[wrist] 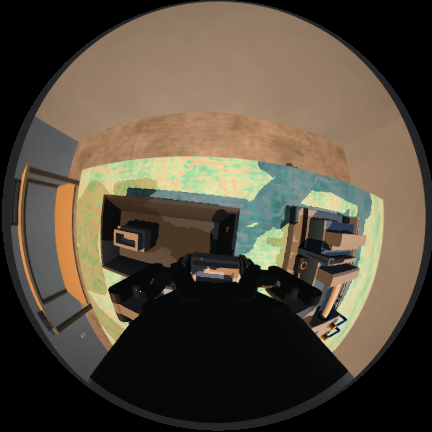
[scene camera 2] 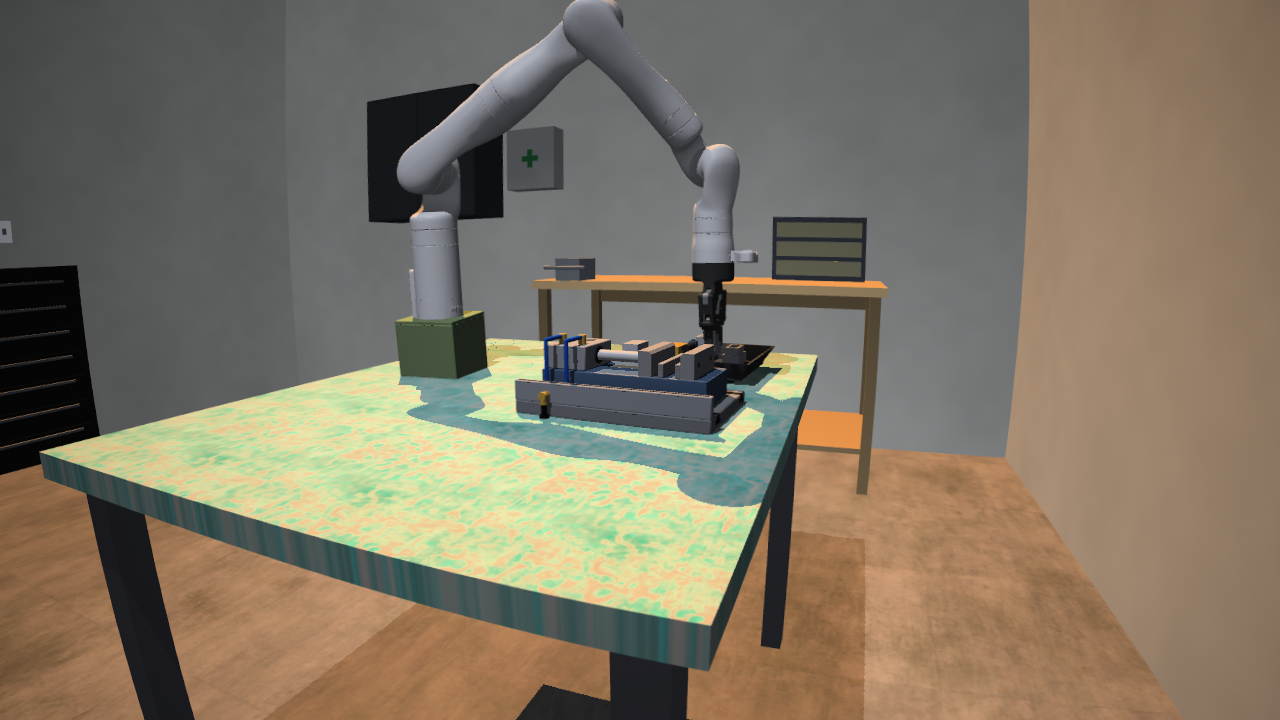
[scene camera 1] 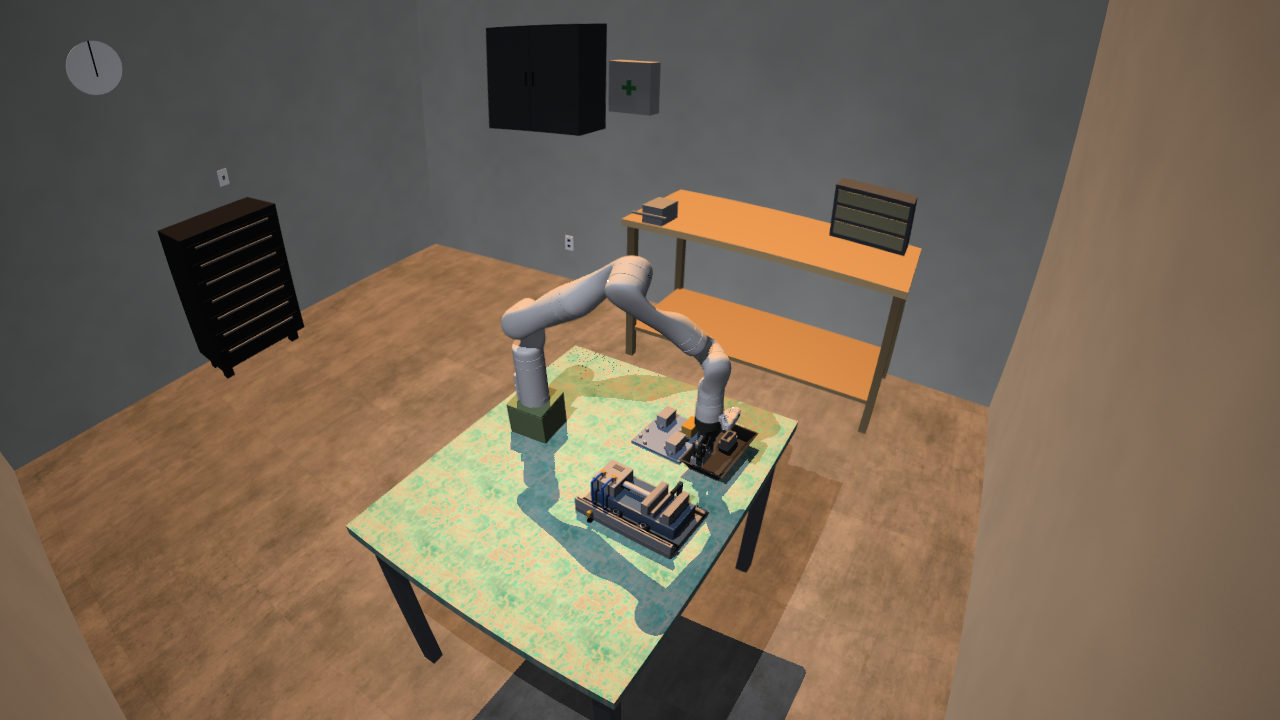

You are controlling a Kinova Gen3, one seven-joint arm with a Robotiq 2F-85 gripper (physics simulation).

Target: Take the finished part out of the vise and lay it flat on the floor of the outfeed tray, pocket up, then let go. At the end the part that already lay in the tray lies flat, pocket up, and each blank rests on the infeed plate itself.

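Frame: origin at the arm's base, x ahead, y left, z up, level; metres.
Where they show: gripper, fingertip midpoint: [wrist: 214,261] [scene camera 1: 704,458]; arm's base, origin of the base link: [scene camera 2: 440,315] [scene camera 1: 534,398].
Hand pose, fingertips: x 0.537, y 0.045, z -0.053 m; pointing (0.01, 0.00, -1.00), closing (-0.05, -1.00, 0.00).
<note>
Each offset is from my fingertips to the top centre of the thing.
My gripper [scene camera 1: 699,451] [wrist: 214,261] is shut on the finished part {dx -0.011, dy +0.001, dz +0.025 m} [wrist: 214,262], low at the end of the outfeed tray [scene camera 1: 739,464] [wrist: 170,204] nearer the vise. It also shows in scene camera 2 [scene camera 2: 713,343], behind the vise. Fingers hide much of the part; whether it touches the tray floor, and its pocket, I cannot tell. The other part {dx +0.023, dy +0.144, dz -0.014 m} [scene camera 1: 726,439] [scene camera 2: 733,354] [wrist: 127,239] lies in the tray's far end, pocket up. The vise {dx -0.088, dy -0.221, dz +0.038 m} [scene camera 1: 626,512] [scene camera 2: 626,383] [wrist: 327,273] stands apart from the tray. Two grey blanks {dx -0.192, dy +0.167, dz -0.017 m} [scene camera 1: 666,416] {dx -0.115, dy +0.065, dz -0.017 m} [scene camera 1: 675,442] sit at the infeed plate {dx -0.149, dy +0.115, dz -0.053 m} [scene camera 1: 650,441].
An orange block {dx -0.102, dy +0.154, dz -0.017 m} [scene camera 1: 688,425] stands at the infeed plate, close beside the gripper. The tray walls stand close around the fingers. The vise has blue hoses [scene camera 1: 595,488] [scene camera 2: 547,358] at its left end. The arm's green base block [scene camera 1: 537,418] [scene camera 2: 438,347] stands at the table's back left.
</note>
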